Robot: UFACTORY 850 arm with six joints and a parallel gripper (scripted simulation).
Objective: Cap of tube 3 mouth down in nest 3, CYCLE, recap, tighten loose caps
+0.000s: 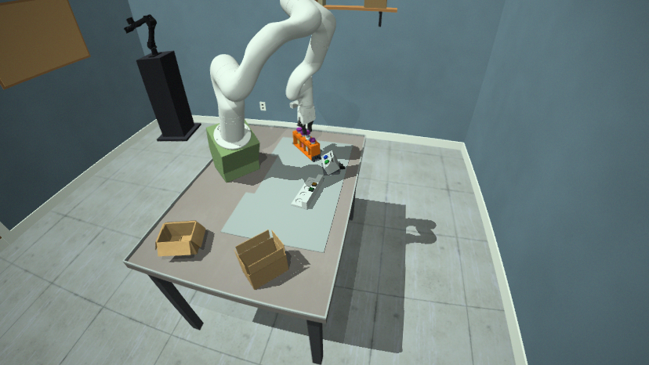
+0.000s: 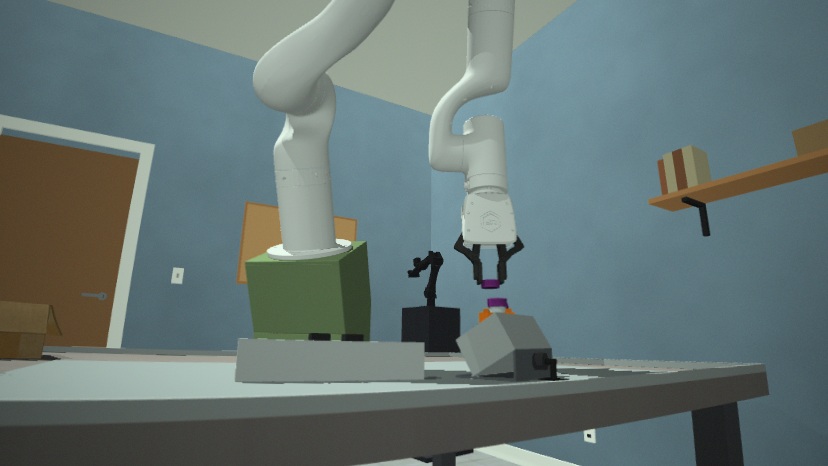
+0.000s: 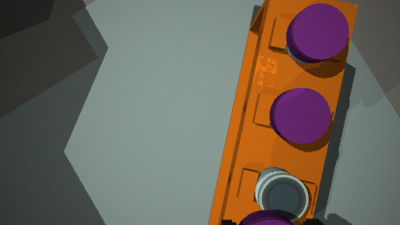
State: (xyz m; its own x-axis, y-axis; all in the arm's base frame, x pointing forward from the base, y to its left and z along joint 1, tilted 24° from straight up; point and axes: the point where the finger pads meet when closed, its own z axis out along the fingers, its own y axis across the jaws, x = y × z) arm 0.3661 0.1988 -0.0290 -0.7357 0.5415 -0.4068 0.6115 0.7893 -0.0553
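My gripper is now 11 cm short of the blue key, 12 cm to the left of it and 11 cm above it. Round my hand: green key (12 cm ahead, 16 cm to the right, 11 cm below); then grey key housing (13 cm ahead, 14 cm to the right, 12 cm below).
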